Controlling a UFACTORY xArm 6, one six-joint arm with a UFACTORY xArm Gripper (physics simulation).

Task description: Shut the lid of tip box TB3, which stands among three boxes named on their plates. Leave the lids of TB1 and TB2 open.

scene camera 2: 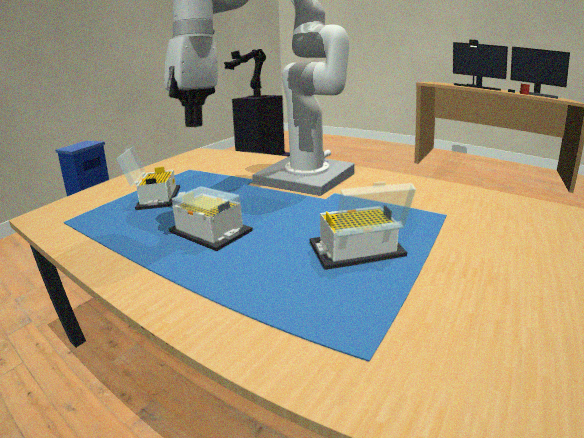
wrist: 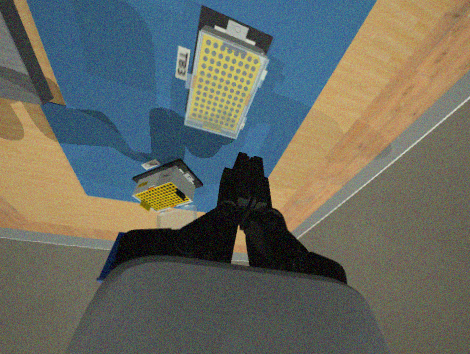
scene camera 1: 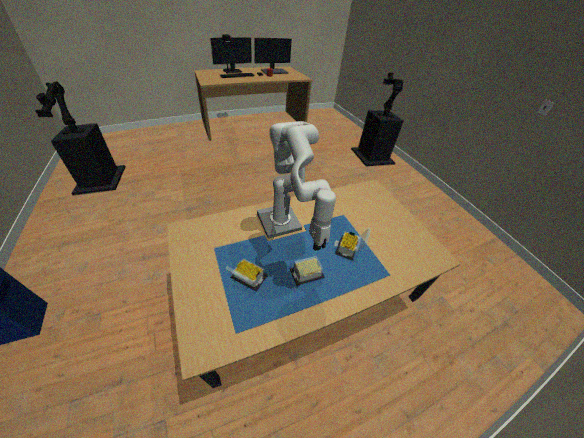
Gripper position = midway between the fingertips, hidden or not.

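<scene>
You'd find my gripper at (scene camera 2: 193, 126), and the wrist view has my gripper too, at (wrist: 243, 169). There's also a yellow tip rack (wrist: 166, 195), plus a tip box (wrist: 177, 172).
</scene>
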